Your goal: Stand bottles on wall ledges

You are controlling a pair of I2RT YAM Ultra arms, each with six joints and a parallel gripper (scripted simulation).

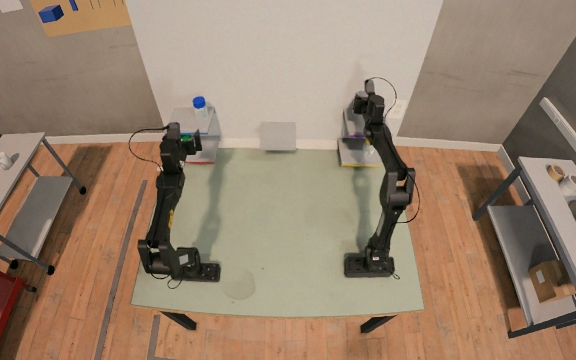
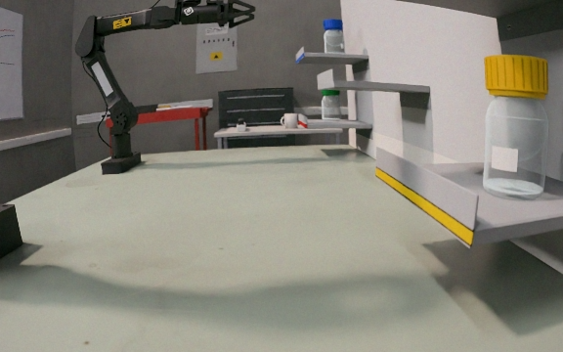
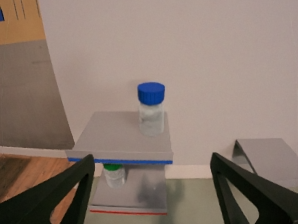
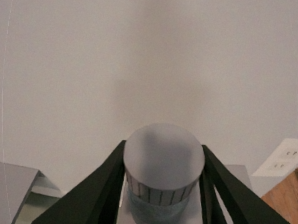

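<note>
Right now the grey-capped bottle is 5 cm below my right hand. Round my right hand: yellow-capped bottle 29 cm below, 9 cm to the right, 1 cm behind; blue-capped bottle 69 cm to the left, 10 cm below, 3 cm ahead; yellow strip 34 cm below, 9 cm behind, 5 cm to the right.
</note>
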